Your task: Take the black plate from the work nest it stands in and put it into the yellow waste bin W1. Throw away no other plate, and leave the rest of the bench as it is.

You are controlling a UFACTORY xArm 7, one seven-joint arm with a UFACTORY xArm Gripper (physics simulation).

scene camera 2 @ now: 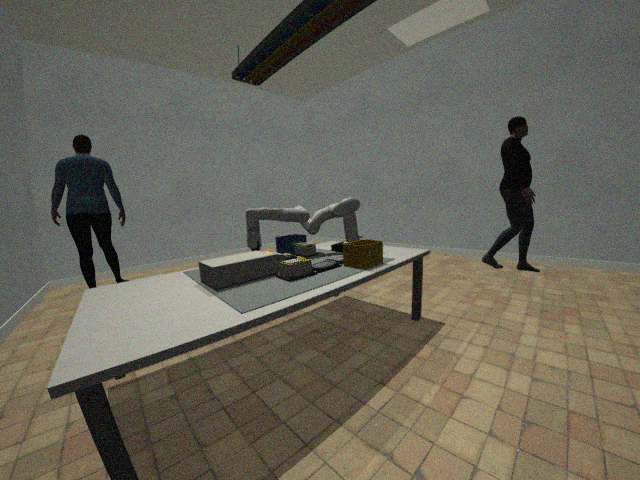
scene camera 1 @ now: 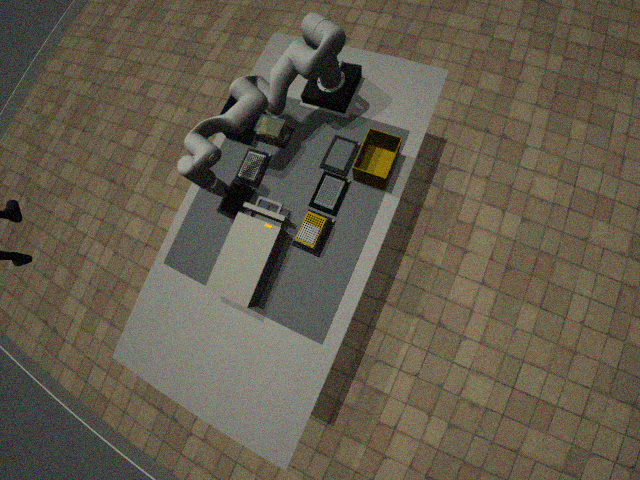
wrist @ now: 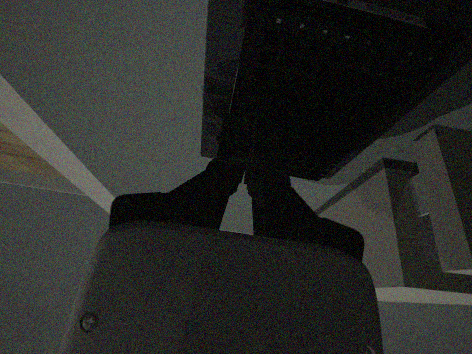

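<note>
The black plate lies in its dark work nest, left of the bench's middle in scene camera 1. It fills much of the upper wrist view, and its details are lost in the dark. My gripper is shut with nothing between its fingers. The fingertips are low, right at the plate's near end; whether they touch it I cannot tell. In scene camera 1 they merge with the dark plate. The yellow waste bin W1 stands across the bench, its inside showing no plate.
A pale box-shaped device with a front carrier stands beside the nest. A white-welled plate is behind. A yellow plate and two nests stand across. A blue bin is near the arm.
</note>
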